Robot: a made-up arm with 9 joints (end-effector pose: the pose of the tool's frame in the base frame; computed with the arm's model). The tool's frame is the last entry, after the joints.
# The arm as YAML. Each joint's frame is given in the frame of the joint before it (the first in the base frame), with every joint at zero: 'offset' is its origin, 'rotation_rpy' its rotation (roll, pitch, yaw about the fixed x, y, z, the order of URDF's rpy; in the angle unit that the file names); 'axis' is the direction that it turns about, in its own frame. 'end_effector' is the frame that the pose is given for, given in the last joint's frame.
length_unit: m
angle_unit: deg
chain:
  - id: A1
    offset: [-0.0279, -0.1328, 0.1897]
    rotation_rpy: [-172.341, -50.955, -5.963]
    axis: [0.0, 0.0, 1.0]
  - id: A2
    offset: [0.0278, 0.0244, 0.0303]
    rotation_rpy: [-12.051, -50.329, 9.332]
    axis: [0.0, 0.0, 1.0]
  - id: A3
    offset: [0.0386, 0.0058, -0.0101]
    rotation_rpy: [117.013, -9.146, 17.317]
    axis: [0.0, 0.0, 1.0]
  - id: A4
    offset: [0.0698, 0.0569, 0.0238]
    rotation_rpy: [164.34, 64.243, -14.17]
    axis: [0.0, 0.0, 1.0]
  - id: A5
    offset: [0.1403, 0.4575, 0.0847]
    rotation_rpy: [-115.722, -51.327, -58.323]
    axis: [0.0, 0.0, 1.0]
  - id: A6
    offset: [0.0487, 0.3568, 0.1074]
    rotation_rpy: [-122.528, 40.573, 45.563]
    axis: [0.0, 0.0, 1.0]
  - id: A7
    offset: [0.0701, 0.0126, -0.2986]
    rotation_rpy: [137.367, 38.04, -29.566]
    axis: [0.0, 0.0, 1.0]
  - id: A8
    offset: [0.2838, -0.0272, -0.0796]
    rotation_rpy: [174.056, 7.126, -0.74]
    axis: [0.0, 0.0, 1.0]
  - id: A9
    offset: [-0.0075, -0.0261, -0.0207]
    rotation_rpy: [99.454, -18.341, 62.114]
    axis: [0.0, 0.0, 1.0]
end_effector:
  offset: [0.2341, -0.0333, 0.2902]
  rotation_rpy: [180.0, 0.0, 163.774]
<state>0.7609 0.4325 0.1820 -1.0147 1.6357 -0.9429 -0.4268 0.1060 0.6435</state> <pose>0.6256 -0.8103 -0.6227 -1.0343 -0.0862 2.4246</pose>
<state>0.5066 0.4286 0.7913 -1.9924 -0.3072 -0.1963 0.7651 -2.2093 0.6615</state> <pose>0.0886 0.1438 0.1853 0.1128 0.3245 2.4014</pose>
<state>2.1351 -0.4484 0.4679 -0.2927 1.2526 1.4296 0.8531 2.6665 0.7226</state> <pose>0.0871 0.0184 -0.1839 1.2446 -0.5933 0.5219</pose>
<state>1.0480 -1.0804 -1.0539 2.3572 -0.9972 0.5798 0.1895 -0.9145 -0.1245</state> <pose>-0.5190 0.5646 -0.1460 -1.3232 0.0815 -1.4111</pose>
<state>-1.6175 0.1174 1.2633 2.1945 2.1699 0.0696 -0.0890 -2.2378 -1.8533</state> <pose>-0.3802 0.2676 -0.6086 -1.4147 2.1810 -1.5207</pose>
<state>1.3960 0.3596 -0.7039 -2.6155 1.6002 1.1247 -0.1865 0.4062 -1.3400</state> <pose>0.2234 -0.7936 0.0713 1.2915 2.6684 0.9493</pose>
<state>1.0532 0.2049 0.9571 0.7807 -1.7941 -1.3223 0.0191 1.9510 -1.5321</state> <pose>-0.0582 -1.4655 0.2347 -0.2980 -2.8285 -0.9421</pose>
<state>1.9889 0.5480 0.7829 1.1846 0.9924 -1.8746 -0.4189 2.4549 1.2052</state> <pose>0.2658 -0.1296 -0.5514 -0.7318 -2.4177 1.1034</pose>
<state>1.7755 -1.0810 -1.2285 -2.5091 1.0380 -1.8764 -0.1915 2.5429 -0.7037</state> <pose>0.3105 -0.4671 0.4453 -1.6389 0.9794 -1.6795</pose>
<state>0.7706 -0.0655 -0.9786 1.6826 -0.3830 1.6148 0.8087 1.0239 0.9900</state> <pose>0.0983 0.5476 0.1094 0.1698 1.1830 -2.2706</pose>
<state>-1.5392 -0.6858 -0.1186 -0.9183 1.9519 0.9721 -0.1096 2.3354 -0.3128</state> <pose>0.5871 0.1182 -0.1020 0.9045 -1.6669 -2.4662</pose>
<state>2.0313 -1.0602 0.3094 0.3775 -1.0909 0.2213 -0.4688 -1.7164 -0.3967</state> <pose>-0.6688 -0.2055 -0.6047 0.7752 -0.7157 0.0816</pose>
